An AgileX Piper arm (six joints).
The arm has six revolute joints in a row. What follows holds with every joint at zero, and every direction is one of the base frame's.
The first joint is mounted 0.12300 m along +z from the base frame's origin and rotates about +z.
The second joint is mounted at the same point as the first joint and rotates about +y.
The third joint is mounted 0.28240 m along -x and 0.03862 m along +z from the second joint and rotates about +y.
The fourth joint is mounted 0.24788 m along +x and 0.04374 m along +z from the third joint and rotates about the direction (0.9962, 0, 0.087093).
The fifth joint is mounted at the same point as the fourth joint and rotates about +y.
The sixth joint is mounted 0.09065 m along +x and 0.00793 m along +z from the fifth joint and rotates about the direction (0.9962, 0, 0.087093).
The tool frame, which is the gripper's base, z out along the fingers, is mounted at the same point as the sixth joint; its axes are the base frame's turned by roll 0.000, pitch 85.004 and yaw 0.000 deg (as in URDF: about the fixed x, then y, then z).
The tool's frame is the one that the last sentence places.
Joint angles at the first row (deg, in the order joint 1, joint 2, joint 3, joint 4, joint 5, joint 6):
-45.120, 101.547, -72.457, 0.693, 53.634, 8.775
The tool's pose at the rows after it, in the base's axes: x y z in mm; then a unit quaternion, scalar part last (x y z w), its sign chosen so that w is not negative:
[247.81 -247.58 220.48 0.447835 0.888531 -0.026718 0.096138]
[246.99 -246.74 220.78 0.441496 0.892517 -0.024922 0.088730]
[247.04 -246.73 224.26 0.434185 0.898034 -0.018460 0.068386]
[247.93 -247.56 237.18 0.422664 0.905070 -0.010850 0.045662]
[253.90 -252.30 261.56 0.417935 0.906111 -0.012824 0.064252]
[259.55 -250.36 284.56 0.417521 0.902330 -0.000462 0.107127]
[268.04 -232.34 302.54 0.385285 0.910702 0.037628 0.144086]
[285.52 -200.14 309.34 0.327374 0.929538 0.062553 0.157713]
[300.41 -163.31 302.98 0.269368 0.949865 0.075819 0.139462]
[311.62 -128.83 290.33 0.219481 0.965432 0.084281 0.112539]
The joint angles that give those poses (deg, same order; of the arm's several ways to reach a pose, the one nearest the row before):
-45.120, 101.546, -72.456, 0.693, 54.469, 8.032
-45.120, 101.546, -72.593, 0.693, 55.483, 7.180
-45.119, 102.026, -74.251, 0.692, 59.121, 6.174
-45.121, 102.353, -77.892, 0.693, 65.194, 4.683
-45.119, 102.220, -83.287, 1.268, 68.648, 4.018
-45.018, 100.912, -86.458, 4.463, 69.017, 3.465
-43.410, 98.690, -87.129, 10.413, 69.599, 0.001
-38.279, 97.113, -86.344, 13.397, 69.650, -2.541
-31.886, 96.329, -84.037, 13.542, 70.000, -3.450
-25.749, 96.327, -81.375, 13.079, 69.931, -3.548

